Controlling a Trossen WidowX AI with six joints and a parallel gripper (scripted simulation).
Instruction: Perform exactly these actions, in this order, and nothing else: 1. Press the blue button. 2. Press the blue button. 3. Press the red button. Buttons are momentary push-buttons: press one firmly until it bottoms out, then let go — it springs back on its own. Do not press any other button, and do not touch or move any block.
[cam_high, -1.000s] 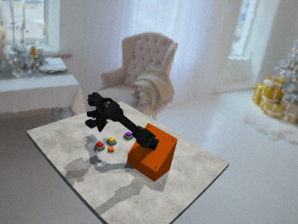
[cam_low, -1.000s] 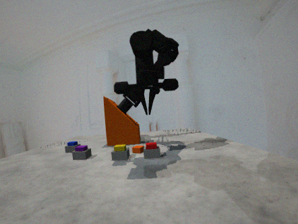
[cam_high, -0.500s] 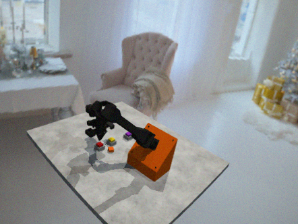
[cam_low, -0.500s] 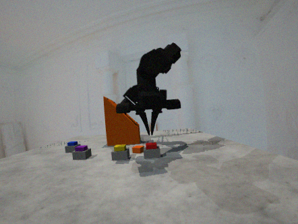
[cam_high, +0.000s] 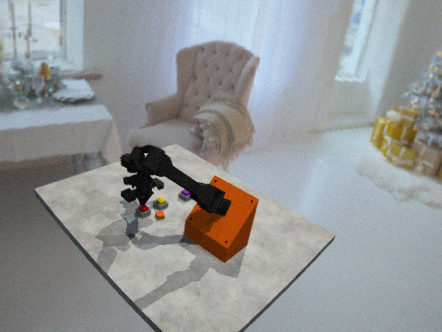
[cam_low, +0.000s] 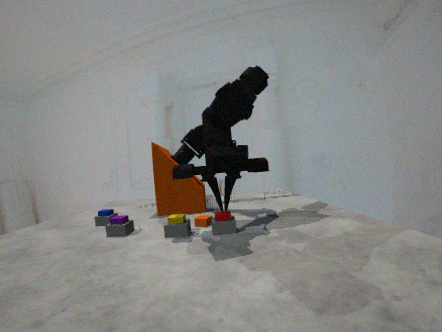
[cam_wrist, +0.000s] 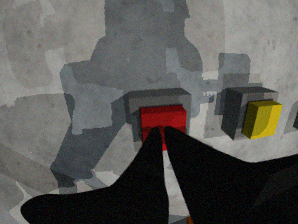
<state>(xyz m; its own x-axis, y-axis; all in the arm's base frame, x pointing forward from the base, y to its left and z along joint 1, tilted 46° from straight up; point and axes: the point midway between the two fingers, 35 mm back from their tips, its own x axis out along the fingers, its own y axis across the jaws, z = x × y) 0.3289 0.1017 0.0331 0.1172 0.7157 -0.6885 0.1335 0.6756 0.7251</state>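
Now: gripper tip 70 mm past the small orange block, 40 mm to the left of it and 30 mm above it. Round my gripper tip: yellow button: 100 mm to the right, 20 mm behind, 10 mm below; then red button: 10 mm below; then purple button: 230 mm to the right, 60 mm behind, 10 mm below.
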